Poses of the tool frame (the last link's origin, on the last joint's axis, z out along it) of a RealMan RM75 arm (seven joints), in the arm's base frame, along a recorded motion.
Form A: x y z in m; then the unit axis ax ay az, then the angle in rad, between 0 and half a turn.
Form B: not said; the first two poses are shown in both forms.
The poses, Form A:
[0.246 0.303 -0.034 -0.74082 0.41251 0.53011 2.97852]
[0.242 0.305 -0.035 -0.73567 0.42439 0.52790 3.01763]
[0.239 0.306 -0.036 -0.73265 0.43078 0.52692 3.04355]
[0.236 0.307 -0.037 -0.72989 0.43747 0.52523 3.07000]
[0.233 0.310 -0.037 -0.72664 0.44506 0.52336 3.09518]
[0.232 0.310 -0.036 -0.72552 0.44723 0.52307 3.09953]
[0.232 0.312 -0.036 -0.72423 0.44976 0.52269 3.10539]
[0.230 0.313 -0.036 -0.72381 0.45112 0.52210 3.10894]
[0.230 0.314 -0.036 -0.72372 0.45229 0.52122 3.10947]
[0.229 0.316 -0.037 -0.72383 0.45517 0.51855 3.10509]
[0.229 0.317 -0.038 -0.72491 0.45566 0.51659 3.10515]
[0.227 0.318 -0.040 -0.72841 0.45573 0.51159 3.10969]
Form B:
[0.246 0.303 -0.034 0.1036 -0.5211 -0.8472 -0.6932 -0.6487 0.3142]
[0.242 0.305 -0.035 0.0859 -0.5568 -0.8262 -0.6873 -0.6335 0.3554]
[0.239 0.306 -0.036 0.0758 -0.5781 -0.8124 -0.6813 -0.6249 0.3812]
[0.236 0.307 -0.037 0.0667 -0.6002 -0.7970 -0.6754 -0.6152 0.4068]
[0.233 0.310 -0.037 0.0565 -0.6222 -0.7808 -0.6707 -0.6030 0.4319]
[0.232 0.310 -0.036 0.0532 -0.6267 -0.7775 -0.6707 -0.5993 0.4372]
[0.232 0.312 -0.036 0.0493 -0.6323 -0.7731 -0.6702 -0.5949 0.4438]
[0.230 0.313 -0.036 0.0481 -0.6358 -0.7703 -0.6699 -0.5926 0.4473]
[0.230 0.314 -0.036 0.0478 -0.6377 -0.7688 -0.6712 -0.5905 0.4481]
[0.229 0.316 -0.037 0.0482 -0.6398 -0.7670 -0.6776 -0.5851 0.4455]
[0.229 0.317 -0.038 0.0513 -0.6416 -0.7653 -0.6792 -0.5842 0.4442]
[0.227 0.318 -0.040 0.0614 -0.6474 -0.7596 -0.6801 -0.5842 0.4429]

